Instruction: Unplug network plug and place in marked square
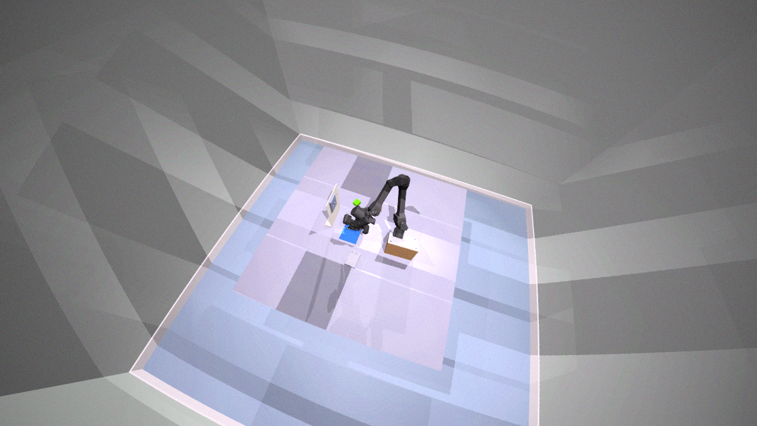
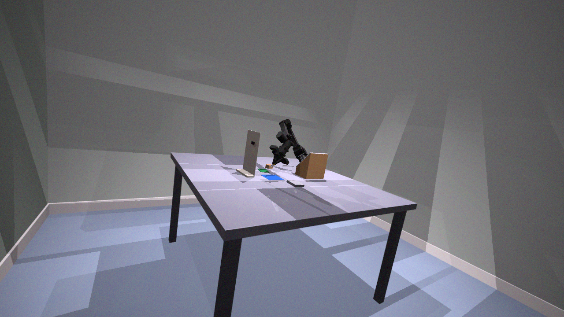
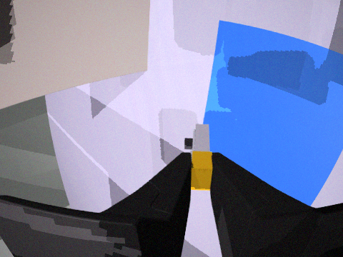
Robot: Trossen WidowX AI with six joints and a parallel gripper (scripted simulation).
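Right now my gripper tip is 9 cm above the blue square and 1 cm past it. Round my gripper tip: network plug (right at my gripper tip); upright panel (14 cm ahead, 7 cm to the right, 4 cm above); small block (26 cm to the right, 13 cm behind, 7 cm below).
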